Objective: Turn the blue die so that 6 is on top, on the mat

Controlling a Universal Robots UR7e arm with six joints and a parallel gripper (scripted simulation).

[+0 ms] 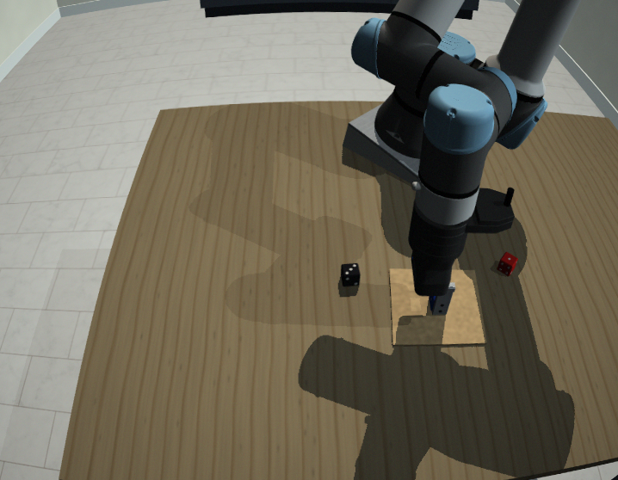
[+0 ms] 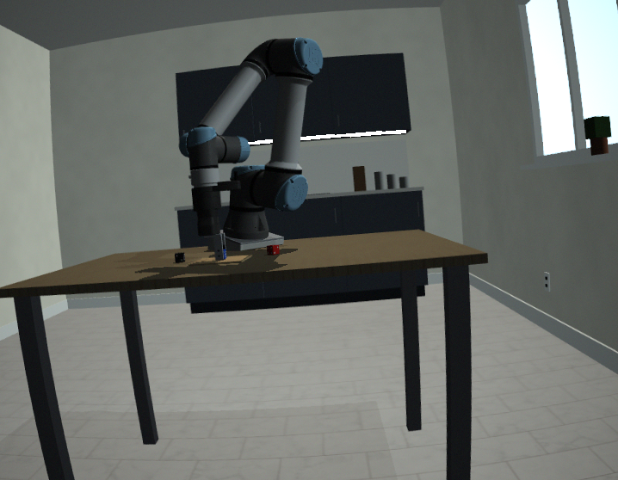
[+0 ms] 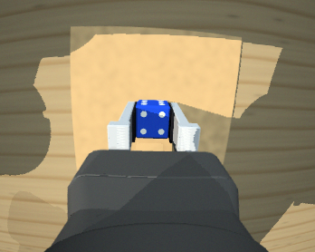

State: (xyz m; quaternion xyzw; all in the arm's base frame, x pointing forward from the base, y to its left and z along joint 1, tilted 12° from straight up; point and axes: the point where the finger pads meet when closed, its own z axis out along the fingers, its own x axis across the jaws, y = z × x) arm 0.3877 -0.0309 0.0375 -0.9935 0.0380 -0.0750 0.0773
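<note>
The blue die lies 1 cm below my hand. From my hand the other things lie so: black die: 13 cm to the right, 6 cm behind, 1 cm below; then red die: 13 cm to the left, 6 cm behind, 1 cm below; then tan mat: 2 cm below.
</note>
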